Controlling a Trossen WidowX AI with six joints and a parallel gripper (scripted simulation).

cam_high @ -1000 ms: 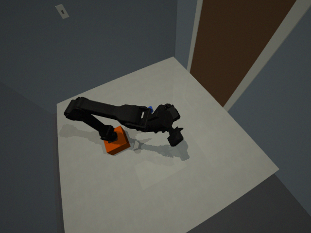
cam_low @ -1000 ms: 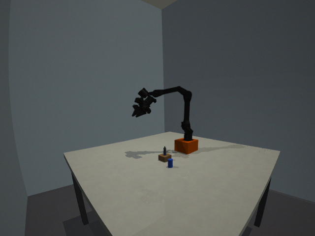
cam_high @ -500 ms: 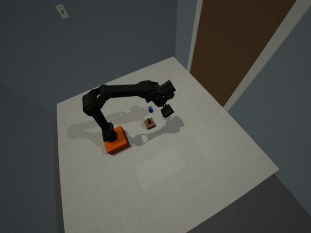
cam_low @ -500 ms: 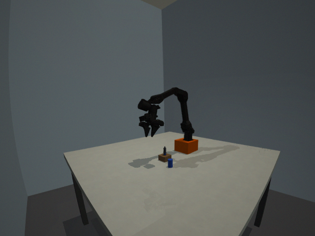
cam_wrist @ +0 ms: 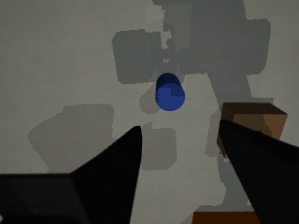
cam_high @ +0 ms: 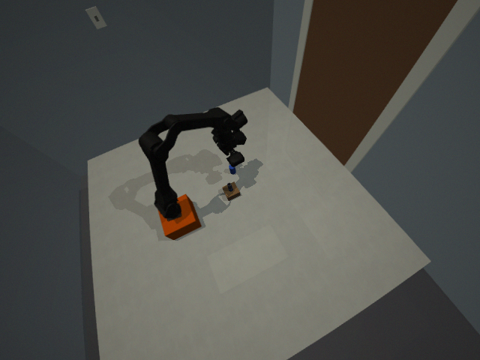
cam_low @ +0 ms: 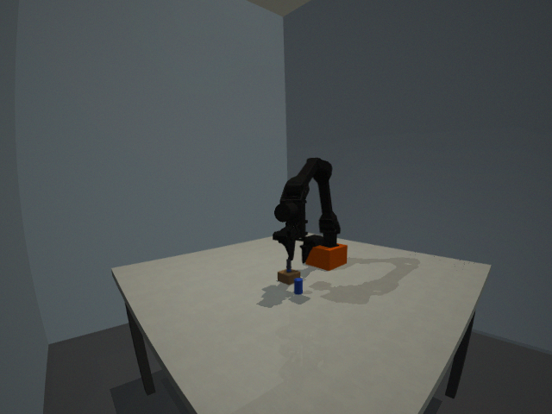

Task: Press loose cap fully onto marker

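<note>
My gripper tip is 9 cm above the blue cap. Also, from my gripper tip: brown holder block 11 cm to the right, 10 cm below, 5 cm behind.
</note>
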